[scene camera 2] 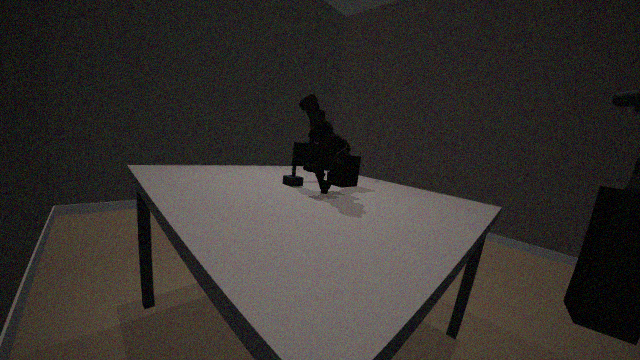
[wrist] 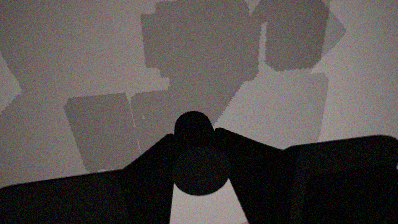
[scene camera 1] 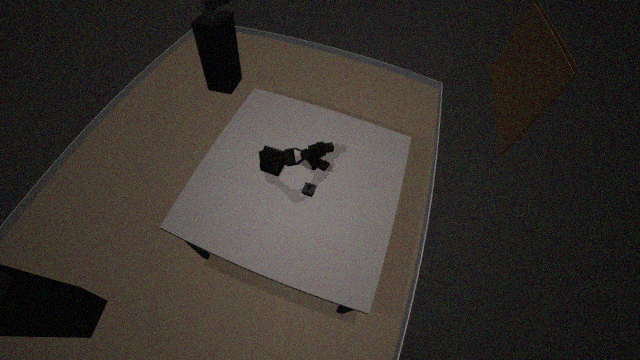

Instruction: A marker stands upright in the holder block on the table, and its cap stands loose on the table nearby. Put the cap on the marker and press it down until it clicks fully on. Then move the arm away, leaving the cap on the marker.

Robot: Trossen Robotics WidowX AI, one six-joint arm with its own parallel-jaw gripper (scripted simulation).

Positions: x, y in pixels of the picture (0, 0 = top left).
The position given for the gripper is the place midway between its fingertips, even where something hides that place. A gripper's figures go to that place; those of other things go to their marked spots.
Labels:
The gripper point(wrist: 194, 137) is 12 cm from the lens. A marker cap point(wrist: 200, 166) is 8 cm from the lens.

